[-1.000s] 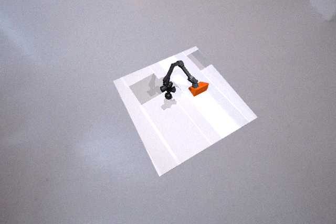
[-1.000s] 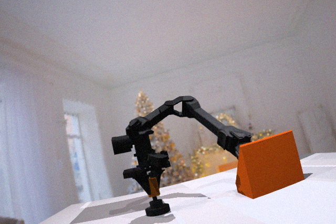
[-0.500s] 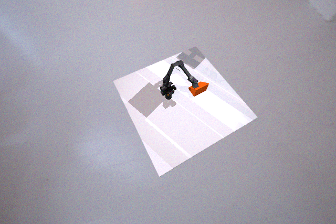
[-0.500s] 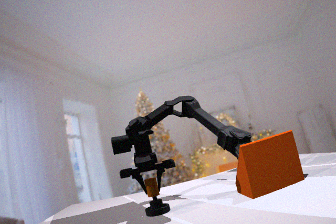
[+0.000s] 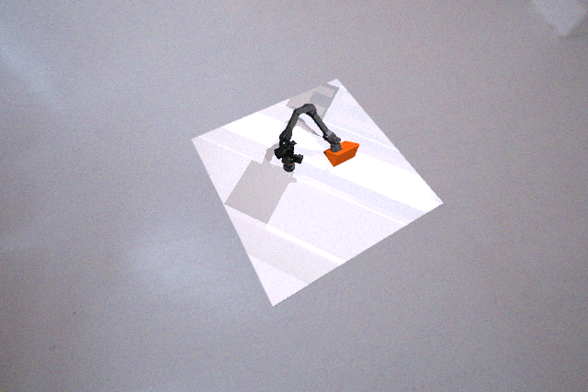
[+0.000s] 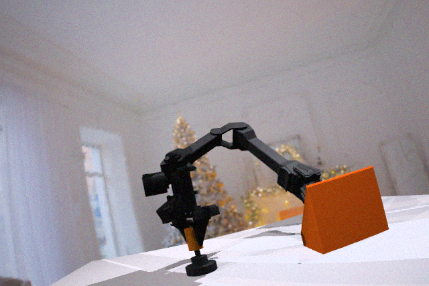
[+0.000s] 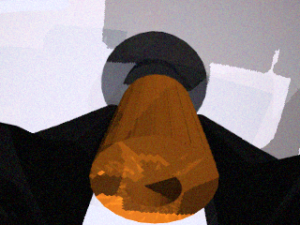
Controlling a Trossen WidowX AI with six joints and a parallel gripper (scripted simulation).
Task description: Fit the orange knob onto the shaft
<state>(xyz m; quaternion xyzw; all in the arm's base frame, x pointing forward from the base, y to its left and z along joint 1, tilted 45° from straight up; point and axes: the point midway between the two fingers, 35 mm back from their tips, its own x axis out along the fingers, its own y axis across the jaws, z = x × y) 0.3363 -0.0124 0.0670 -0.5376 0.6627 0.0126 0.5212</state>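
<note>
My gripper tip is 20 mm below the orange knob. From my gripper tip the other things lie so: dark pedestal: 40 mm below.
</note>
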